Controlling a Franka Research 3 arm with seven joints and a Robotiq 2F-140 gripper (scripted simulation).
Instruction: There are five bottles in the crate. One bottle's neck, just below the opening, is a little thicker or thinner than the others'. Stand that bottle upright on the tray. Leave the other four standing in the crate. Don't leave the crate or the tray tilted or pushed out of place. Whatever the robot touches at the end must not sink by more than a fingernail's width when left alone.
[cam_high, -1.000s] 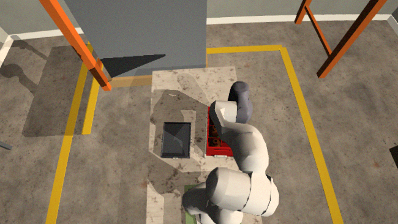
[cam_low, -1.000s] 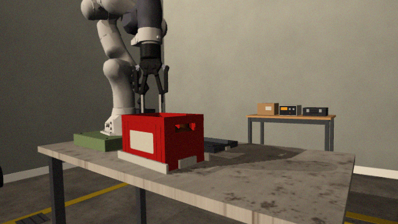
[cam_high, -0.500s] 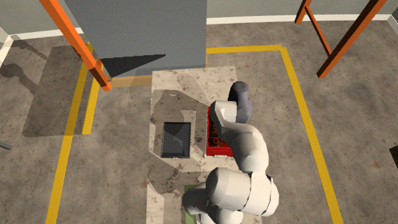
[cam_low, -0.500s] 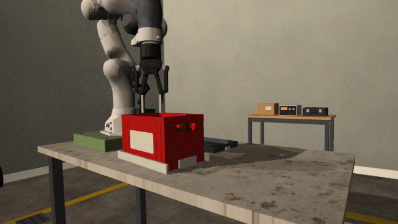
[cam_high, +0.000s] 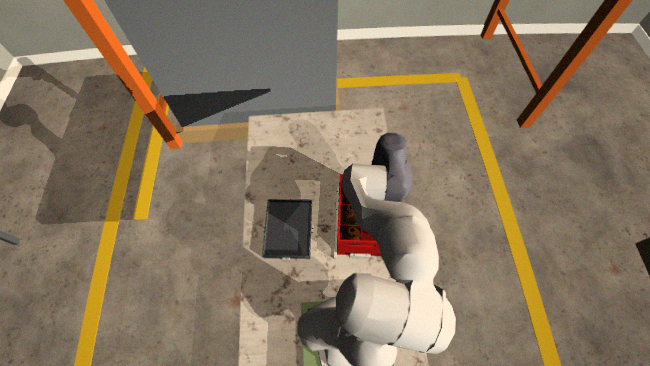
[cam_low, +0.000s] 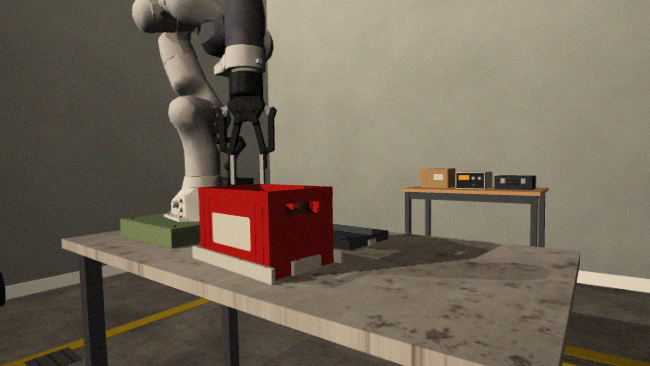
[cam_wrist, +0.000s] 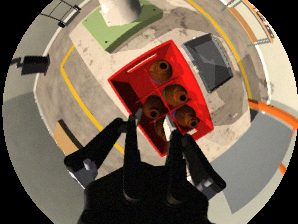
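Right now the brown bottle is 13 cm below my hand. Also, from my hand: dark tray 34 cm to the left, 20 cm below, 1 cm behind; then red crate 13 cm below, 4 cm to the left.
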